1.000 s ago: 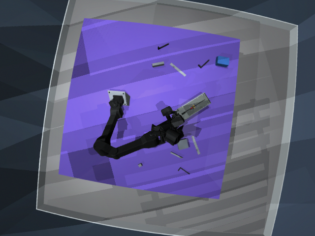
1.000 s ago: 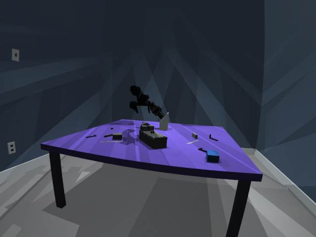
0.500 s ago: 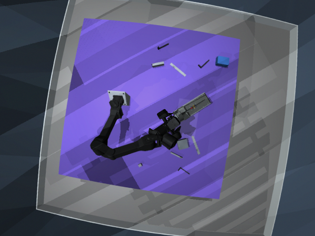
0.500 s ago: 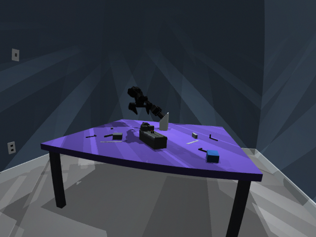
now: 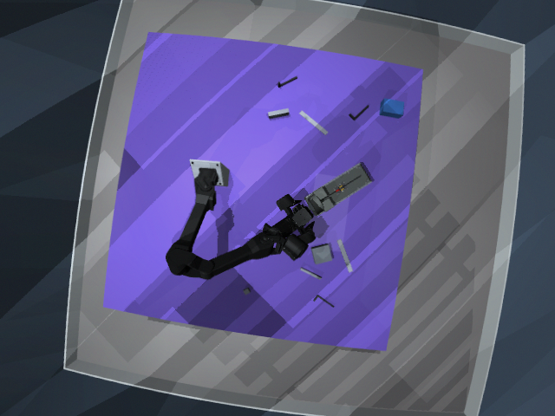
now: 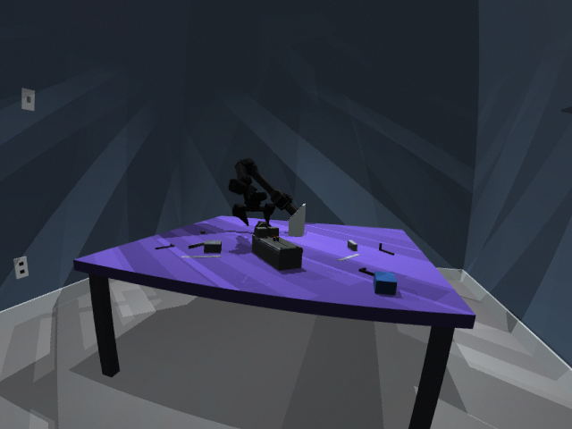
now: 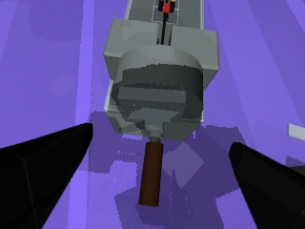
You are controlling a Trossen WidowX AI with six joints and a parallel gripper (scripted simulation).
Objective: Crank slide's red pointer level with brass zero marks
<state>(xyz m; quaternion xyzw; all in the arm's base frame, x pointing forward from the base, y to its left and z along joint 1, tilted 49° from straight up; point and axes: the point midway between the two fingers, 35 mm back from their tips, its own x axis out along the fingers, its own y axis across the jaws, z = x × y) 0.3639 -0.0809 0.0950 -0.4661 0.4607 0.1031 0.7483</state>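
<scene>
Now: gripper tip 5 cm above the brown crank handle, 2 cm past it and 1 cm to the left of it. The rest, counted from my gripper tip: dark L-shaped key: 38 cm to the right, 10 cm below, 10 cm ahead; red pointer: 11 cm ahead, 9 cm to the left, 2 cm below; grey block: 17 cm to the right, 9 cm below, 8 cm ahead.
</scene>
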